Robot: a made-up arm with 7 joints.
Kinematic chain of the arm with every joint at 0, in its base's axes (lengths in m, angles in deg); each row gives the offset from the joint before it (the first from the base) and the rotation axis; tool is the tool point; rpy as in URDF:
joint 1: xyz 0 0 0.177 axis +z
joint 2: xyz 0 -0.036 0.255 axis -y
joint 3: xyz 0 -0.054 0.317 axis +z
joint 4: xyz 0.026 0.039 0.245 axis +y
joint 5: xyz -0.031 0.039 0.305 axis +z
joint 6: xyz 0 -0.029 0.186 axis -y
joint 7: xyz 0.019 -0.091 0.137 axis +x
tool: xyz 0 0 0 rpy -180 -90 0
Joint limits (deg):
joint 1: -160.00..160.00
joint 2: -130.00..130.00
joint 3: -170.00..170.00
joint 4: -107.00..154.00
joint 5: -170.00..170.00
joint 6: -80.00..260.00
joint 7: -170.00..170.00
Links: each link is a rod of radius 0.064 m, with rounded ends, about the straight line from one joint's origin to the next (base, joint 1, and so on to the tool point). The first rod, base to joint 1, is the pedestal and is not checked.
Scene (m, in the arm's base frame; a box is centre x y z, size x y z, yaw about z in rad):
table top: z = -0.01
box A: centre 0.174 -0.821 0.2 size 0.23 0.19 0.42 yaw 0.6
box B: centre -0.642 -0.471 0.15 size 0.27 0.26 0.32 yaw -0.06
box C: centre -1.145 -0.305 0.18 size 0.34 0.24 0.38 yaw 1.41
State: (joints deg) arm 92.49 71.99 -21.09 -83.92 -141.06 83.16 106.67
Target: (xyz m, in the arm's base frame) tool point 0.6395 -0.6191 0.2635
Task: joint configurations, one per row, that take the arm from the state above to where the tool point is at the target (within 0.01 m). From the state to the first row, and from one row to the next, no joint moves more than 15 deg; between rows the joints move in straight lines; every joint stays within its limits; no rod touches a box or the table.
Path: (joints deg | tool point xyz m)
1: 96.29 60.46 -27.67 -79.88 -140.60 79.00 95.58 | -0.2863 -0.7629 0.4679
2: 100.08 48.92 -34.24 -75.83 -140.14 74.83 84.49 | -0.2739 -0.7577 0.6745
3: 103.88 37.39 -40.82 -71.79 -139.68 70.67 73.40 | -0.2693 -0.6972 0.8716
4: 118.48 30.32 -39.18 -61.82 -131.98 79.41 77.21 | -0.0813 -0.6876 1.0117
5: 133.09 23.24 -37.54 -51.86 -124.28 88.15 81.03 | 0.0650 -0.6045 1.1351
6: 147.70 16.17 -35.91 -41.89 -116.58 96.89 84.85 | 0.1467 -0.4810 1.2360
7: 146.22 28.73 -24.93 -49.33 -124.28 92.39 90.31 | 0.3462 -0.6044 1.0602
8: 144.74 41.30 -13.96 -56.78 -131.97 87.88 95.76 | 0.5019 -0.6774 0.8197
9: 143.26 53.87 -2.99 -64.23 -139.67 83.37 101.22 | 0.6008 -0.6846 0.5422
10: 141.77 66.44 7.99 -71.67 -147.37 78.86 106.67 | 0.6395 -0.6191 0.2635

